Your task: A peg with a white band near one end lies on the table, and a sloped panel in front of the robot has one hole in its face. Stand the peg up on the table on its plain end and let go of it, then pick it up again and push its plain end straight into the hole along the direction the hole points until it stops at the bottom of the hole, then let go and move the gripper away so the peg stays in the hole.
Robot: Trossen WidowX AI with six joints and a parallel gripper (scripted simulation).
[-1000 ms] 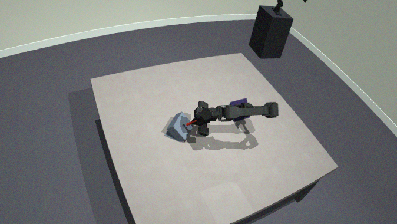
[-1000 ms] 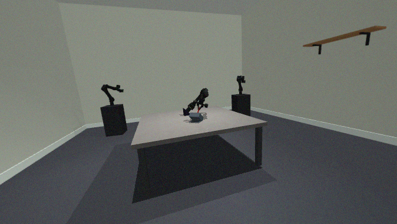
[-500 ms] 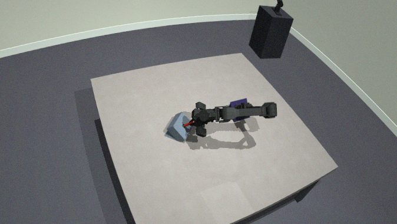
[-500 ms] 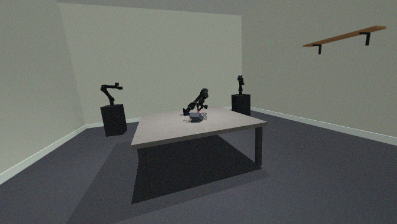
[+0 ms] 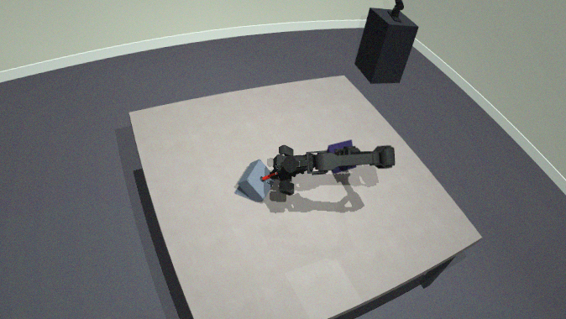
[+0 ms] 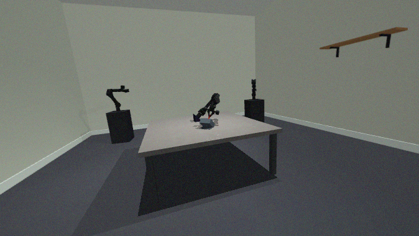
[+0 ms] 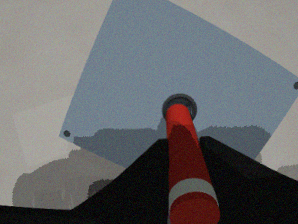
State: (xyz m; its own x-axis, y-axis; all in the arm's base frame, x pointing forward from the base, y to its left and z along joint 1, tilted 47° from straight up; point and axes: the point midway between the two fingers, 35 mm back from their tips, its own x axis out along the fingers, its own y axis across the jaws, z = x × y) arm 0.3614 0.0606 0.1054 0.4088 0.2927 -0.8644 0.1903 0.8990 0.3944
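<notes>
Now: the blue-grey sloped panel 4 cm ahead of my gripper tip, 3 cm to the right of it and 6 cm below it. Round my gripper tip: red peg 1 cm behind, 1 cm to the left, 1 cm above.
</notes>
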